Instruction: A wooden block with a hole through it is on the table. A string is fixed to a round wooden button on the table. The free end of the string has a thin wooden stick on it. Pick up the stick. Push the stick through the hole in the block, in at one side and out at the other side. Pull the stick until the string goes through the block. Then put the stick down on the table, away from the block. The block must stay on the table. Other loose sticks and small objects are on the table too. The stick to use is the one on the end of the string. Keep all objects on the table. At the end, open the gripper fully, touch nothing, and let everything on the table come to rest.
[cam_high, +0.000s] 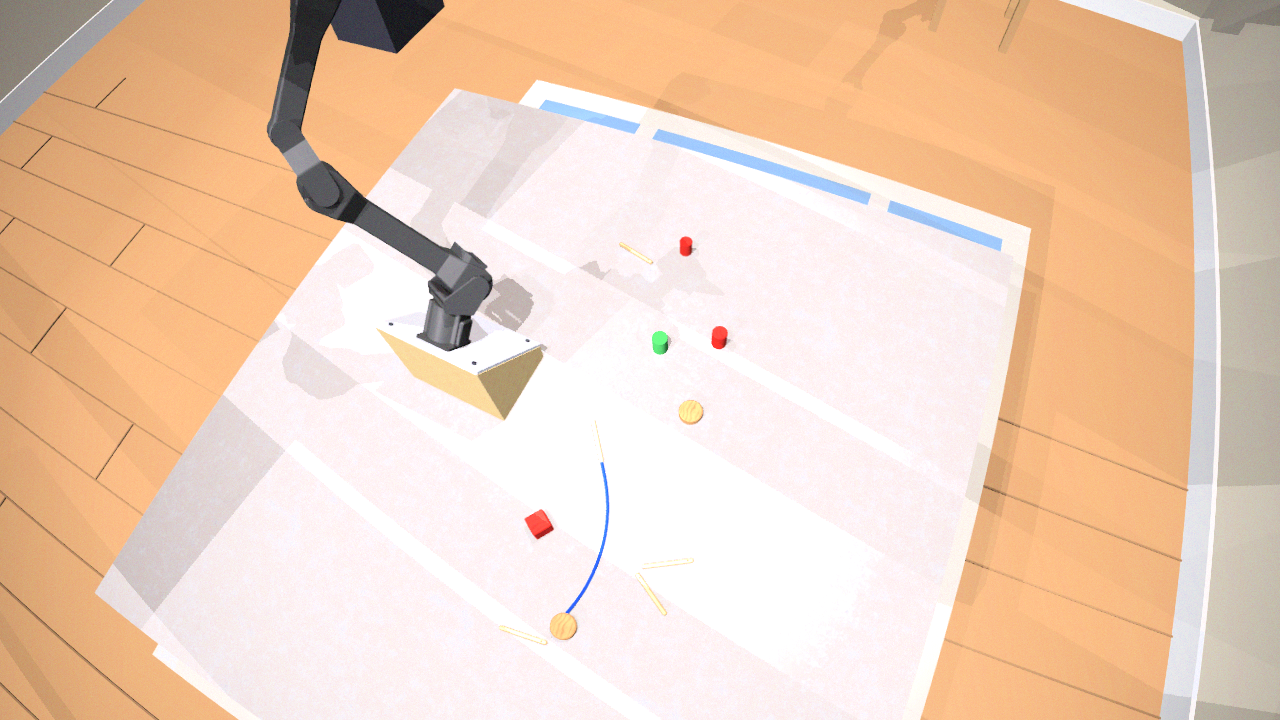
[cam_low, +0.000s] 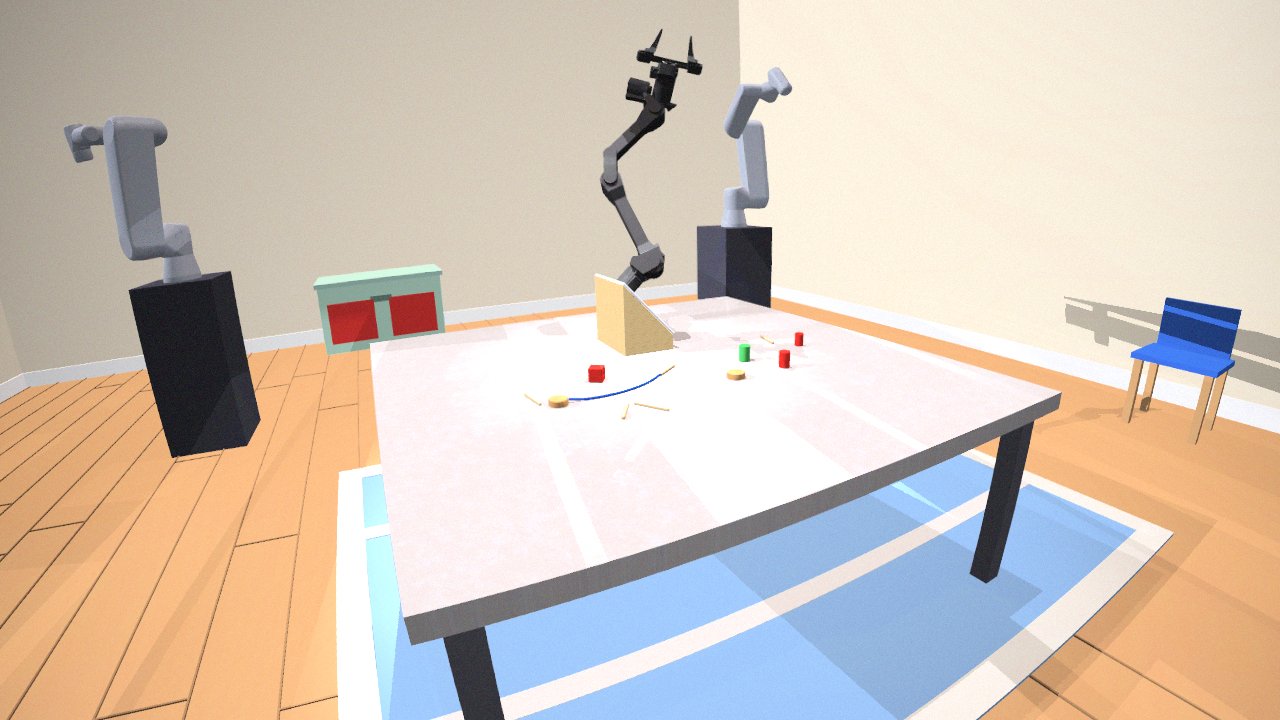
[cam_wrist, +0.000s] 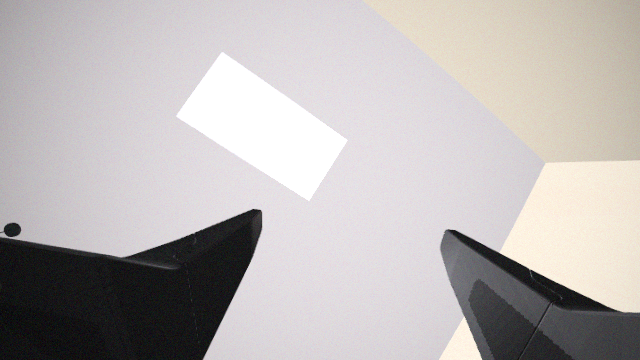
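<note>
My gripper tip is 840 mm above the red cube, 390 mm to the left of it and 330 mm short of it. Round my gripper tip: green cylinder 840 mm below, 370 mm ahead, 30 mm to the right; then round wooden button 850 mm below, 510 mm to the right, 440 mm ahead; then thin wooden stick 850 mm below, 360 mm ahead, 240 mm to the right.
</note>
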